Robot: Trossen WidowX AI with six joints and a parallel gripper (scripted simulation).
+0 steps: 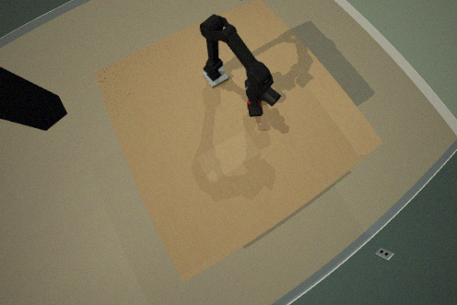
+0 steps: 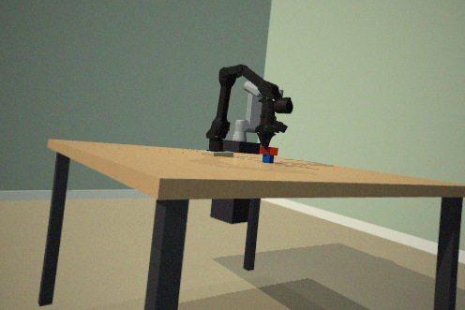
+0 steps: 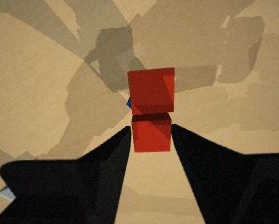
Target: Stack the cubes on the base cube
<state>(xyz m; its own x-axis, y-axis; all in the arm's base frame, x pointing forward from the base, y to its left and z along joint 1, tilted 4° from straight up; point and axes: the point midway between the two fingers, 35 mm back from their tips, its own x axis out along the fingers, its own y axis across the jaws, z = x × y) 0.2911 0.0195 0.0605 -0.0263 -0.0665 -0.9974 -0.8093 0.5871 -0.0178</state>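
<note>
Now: the blue base cube 4 cm below my gripper tip, 2 cm to the left of it and 1 cm ahead of it.
</note>
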